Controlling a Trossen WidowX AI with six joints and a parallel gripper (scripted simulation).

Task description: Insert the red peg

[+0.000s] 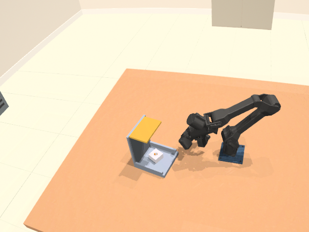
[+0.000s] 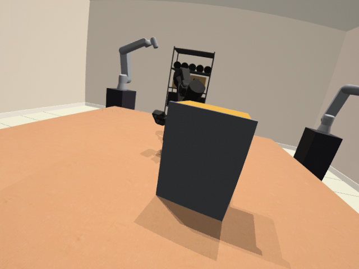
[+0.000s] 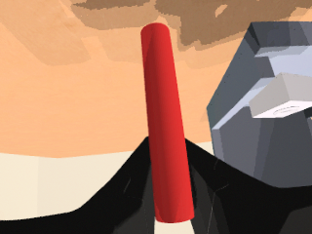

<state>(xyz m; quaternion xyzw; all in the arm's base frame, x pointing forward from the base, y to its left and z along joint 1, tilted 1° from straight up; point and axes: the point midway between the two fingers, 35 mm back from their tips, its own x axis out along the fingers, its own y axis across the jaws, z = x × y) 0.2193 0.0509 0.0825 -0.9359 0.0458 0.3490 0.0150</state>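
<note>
My gripper tip is now 160 mm short of the dark back wall, 150 mm to the right of it and 40 mm below it. From my gripper tip the other things lie so: red peg: 30 mm behind, 10 mm below; then orange roof: 150 mm to the left, 140 mm above, 110 mm ahead.
</note>
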